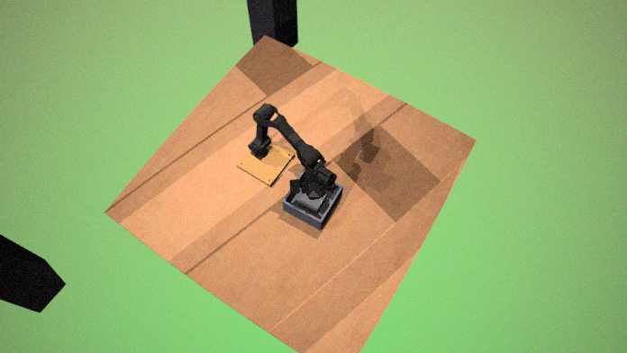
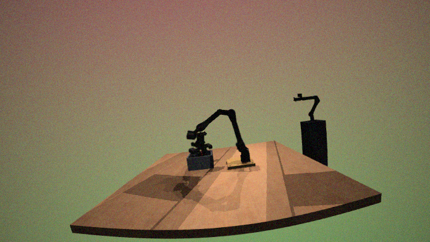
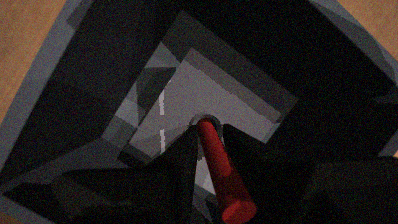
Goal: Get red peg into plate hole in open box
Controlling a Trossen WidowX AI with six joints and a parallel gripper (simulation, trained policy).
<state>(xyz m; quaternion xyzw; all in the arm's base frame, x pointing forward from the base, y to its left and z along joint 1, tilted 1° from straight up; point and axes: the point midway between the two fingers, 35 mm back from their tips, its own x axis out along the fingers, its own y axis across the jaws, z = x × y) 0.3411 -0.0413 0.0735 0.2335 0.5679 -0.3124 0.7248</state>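
The red peg lies 1 cm to the left of my gripper tip and 1 cm above it. The rest, counted from my gripper tip: grey box: 4 cm below; light grey plate: 2 cm below.
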